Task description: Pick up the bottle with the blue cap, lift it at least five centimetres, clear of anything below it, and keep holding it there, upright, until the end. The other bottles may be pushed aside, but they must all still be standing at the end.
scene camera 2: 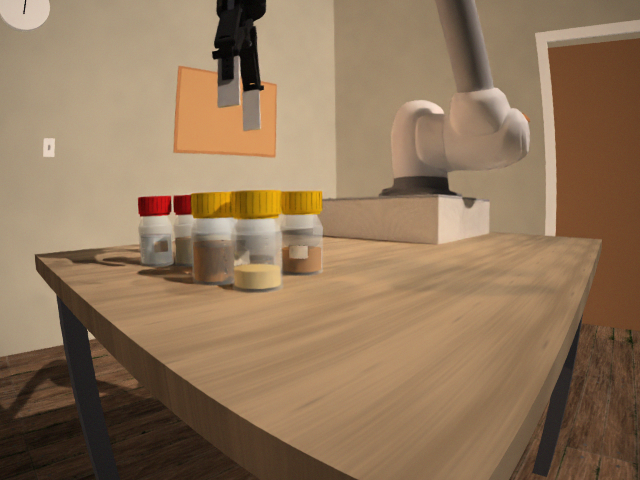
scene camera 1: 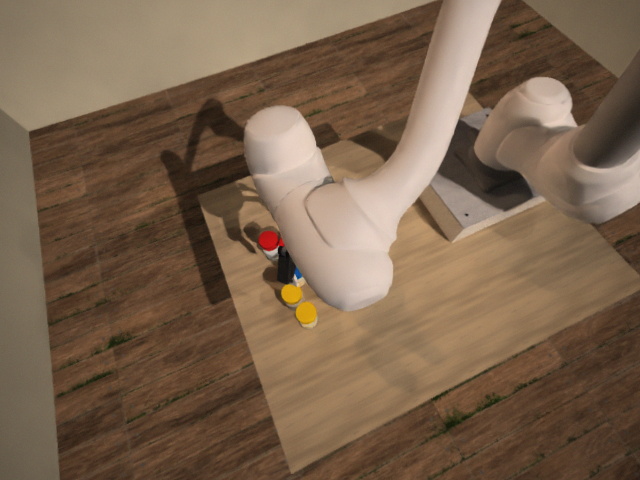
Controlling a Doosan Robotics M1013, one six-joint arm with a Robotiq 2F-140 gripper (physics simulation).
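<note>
The blue-capped bottle shows in scene camera 1 as a sliver of blue cap, mostly hidden under the gripper and arm; it does not show in scene camera 2. My gripper is open and empty, pointing down, with its fingertips well above the bottle caps. In scene camera 1 its visible part overlaps the blue cap. Two yellow-capped bottles stand in front of the blue cap. A red-capped bottle stands behind it, beside a second red cap.
In scene camera 2, three yellow-capped bottles stand upright and close together on the wooden table. The white arm hides part of the group in scene camera 1. The robot's base block is farther back.
</note>
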